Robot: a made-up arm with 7 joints.
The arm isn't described. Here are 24 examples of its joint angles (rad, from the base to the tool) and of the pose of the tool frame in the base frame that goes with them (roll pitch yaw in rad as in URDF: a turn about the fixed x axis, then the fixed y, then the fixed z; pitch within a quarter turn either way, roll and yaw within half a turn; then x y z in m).
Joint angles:
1: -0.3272 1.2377 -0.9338 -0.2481 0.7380 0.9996 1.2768
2: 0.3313 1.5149 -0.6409 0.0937 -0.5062 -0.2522 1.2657
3: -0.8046 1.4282 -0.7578 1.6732 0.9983 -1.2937 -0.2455
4: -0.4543 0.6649 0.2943 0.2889 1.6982 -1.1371 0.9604
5: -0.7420 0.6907 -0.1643 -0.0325 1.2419 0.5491 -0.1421
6: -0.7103 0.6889 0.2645 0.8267 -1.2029 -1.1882 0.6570
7: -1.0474 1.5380 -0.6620 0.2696 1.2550 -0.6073 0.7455
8: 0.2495 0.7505 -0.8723 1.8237 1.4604 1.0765 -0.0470
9: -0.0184 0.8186 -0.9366 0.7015 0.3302 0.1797 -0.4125
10: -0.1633 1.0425 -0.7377 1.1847 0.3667 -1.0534 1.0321
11: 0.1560 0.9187 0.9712 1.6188 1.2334 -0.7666 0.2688
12: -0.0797 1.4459 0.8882 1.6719 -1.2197 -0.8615 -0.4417
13: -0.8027 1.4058 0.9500 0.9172 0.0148 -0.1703 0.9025
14: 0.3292 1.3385 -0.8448 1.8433 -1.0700 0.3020 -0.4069
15: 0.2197 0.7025 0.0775 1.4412 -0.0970 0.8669 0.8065
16: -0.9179 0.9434 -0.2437 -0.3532 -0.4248 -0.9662 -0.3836
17: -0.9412 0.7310 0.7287 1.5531 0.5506 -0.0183 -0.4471
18: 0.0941 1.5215 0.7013 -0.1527 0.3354 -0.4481 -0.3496
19: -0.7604 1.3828 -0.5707 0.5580 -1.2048 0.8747 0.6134
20: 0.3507 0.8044 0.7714 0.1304 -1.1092 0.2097 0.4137
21: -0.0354 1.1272 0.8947 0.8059 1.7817 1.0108 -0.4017
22: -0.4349 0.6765 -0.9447 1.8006 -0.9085 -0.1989 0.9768
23: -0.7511 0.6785 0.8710 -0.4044 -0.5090 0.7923 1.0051
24: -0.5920 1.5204 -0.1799 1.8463 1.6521 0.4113 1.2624
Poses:
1: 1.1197 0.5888 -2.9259 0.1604 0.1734 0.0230
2: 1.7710 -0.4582 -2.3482 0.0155 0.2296 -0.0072
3: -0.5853 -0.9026 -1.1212 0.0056 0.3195 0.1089
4: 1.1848 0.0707 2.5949 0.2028 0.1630 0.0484
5: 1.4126 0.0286 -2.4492 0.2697 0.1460 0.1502
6: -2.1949 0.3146 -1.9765 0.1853 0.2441 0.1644
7: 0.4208 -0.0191 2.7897 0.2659 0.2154 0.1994
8: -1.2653 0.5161 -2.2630 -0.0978 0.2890 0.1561
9: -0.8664 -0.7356 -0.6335 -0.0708 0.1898 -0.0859
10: 1.7170 -0.6292 -2.9701 0.0109 0.2335 -0.0319
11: 0.8856 -0.9725 -1.4597 -0.1435 0.2514 -0.0036
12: 2.8890 0.3077 -2.1825 -0.0323 0.3554 0.2234
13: -2.9470 0.3103 -1.4605 0.0945 0.3608 0.2841
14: 1.0057 -0.4327 -0.3642 -0.1629 0.3165 0.1830
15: 0.8126 0.2378 -0.3475 -0.2240 0.2033 0.0316
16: 1.4848 0.1040 1.5902 0.1639 -0.0108 0.2419
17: -2.8504 -1.1268 2.6008 0.1616 0.1788 -0.0176
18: 0.8877 -0.3052 -2.9543 0.1766 0.2045 0.2476
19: 1.9702 -1.1021 -1.7122 0.1805 0.2234 0.0757
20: -2.9905 -0.6105 -2.5587 0.0763 0.2704 0.1078
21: 1.2341 0.2466 -0.4844 -0.0816 0.3480 0.1986
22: 1.6656 -0.2248 -1.4181 0.0085 0.2574 -0.0317
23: -2.7816 -0.0483 -2.2650 0.1807 0.2105 0.2647
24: -0.2669 0.6257 -2.4083 -0.0520 0.3535 0.2469
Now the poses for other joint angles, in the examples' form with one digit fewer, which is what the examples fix.
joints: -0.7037 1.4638 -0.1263 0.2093 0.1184 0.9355 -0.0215
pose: 1.679 -0.382 -1.901 0.192 0.284 0.193
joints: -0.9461 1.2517 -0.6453 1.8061 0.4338 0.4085 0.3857
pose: 1.078 0.116 -1.047 -0.002 0.345 0.136
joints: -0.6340 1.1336 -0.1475 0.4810 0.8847 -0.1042 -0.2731
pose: 0.828 -0.437 -2.330 0.216 0.263 0.109
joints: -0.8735 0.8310 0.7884 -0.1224 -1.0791 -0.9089 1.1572
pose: -1.098 0.555 -1.599 0.072 0.228 0.338
